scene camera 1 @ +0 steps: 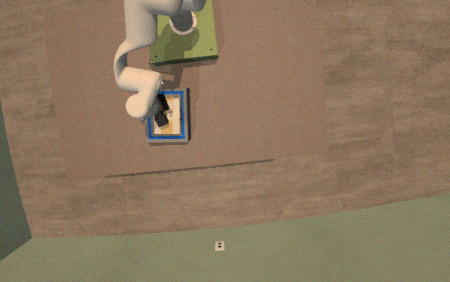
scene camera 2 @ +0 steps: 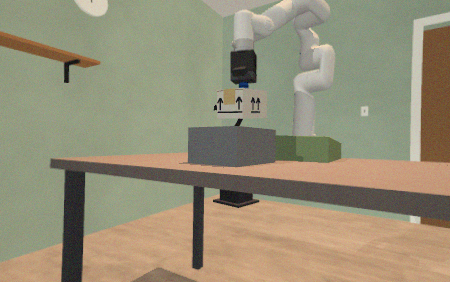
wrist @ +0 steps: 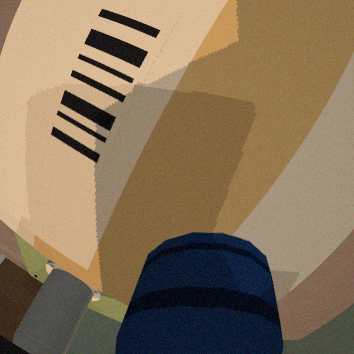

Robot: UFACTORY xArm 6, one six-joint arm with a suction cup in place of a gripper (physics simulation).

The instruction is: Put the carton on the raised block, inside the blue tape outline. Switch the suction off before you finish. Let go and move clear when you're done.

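The carton is white with tan tape, arrows on its sides and a barcode on top. It hangs level under my suction gripper, whose blue cup is on its top face. In scene camera 2 a small gap shows between the carton and the grey raised block. From above, the carton appears inside the blue tape outline, with blue showing on the right, the bottom and parts of the left and top. The arm hides the upper left corner.
The green base of the arm stands behind the block. The brown table top lies around both. A wooden shelf is on the wall at the left, and a dark thin object shows behind the block.
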